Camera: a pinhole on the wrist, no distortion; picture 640 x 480 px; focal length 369.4 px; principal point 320.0 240.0 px. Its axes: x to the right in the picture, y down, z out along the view. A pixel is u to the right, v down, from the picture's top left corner.
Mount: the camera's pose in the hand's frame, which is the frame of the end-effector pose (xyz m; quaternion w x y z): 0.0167 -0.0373 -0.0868 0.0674 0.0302 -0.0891 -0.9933
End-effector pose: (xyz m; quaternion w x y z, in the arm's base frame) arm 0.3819 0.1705 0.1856 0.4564 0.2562 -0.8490 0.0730
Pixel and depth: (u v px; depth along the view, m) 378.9 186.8 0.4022
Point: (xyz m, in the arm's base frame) 0.1621 0.1642 -0.0420
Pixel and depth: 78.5 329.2 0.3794
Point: 0.0519 -0.0555 0.2029
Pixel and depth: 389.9 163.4 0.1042
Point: 0.3804 0.1707 0.1687
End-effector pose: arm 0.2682 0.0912 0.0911 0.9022 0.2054 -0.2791 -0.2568
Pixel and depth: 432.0 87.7 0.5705
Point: -0.0571 0.3345 0.4595
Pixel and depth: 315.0 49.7 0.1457
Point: 0.2625 0.1304 0.1546
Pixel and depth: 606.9 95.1 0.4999
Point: -0.1853 0.4053 0.2823
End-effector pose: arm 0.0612 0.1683 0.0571 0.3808 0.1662 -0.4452 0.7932
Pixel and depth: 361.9 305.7 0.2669
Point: 0.0960 0.0173 0.1654
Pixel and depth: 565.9 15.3 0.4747
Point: 0.0657 -0.3476 -0.1567
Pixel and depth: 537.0 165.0 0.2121
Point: 0.1184 0.0129 0.0255
